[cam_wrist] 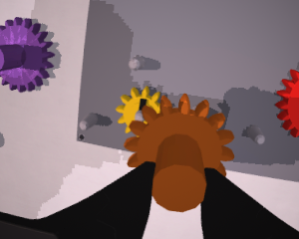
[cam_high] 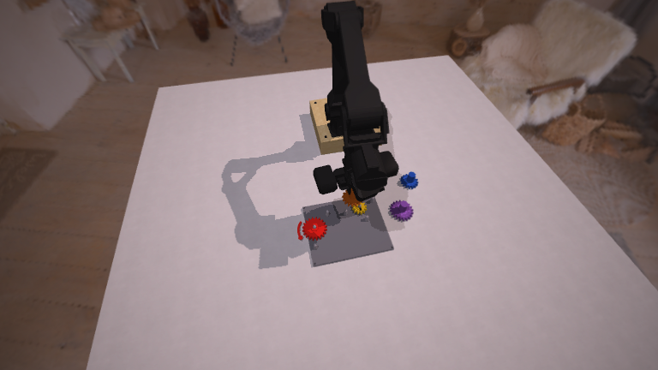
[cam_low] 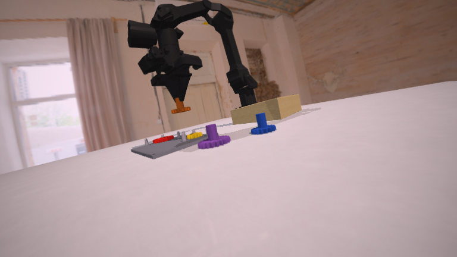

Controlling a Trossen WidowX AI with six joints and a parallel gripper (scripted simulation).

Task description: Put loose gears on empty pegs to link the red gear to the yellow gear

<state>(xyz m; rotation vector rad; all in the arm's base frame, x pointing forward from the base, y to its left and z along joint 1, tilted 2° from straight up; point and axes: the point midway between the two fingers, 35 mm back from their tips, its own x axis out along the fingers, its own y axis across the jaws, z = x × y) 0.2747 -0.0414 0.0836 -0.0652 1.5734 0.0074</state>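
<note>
Now: the blue gear 210 mm to the left of my gripper tip, 100 mm below it and 60 mm behind it. Round my gripper tip: orange gear (10 mm below); then red gear (110 mm to the right, 100 mm below, 20 mm ahead); then yellow gear (100 mm below, 30 mm to the left, 10 mm behind).
</note>
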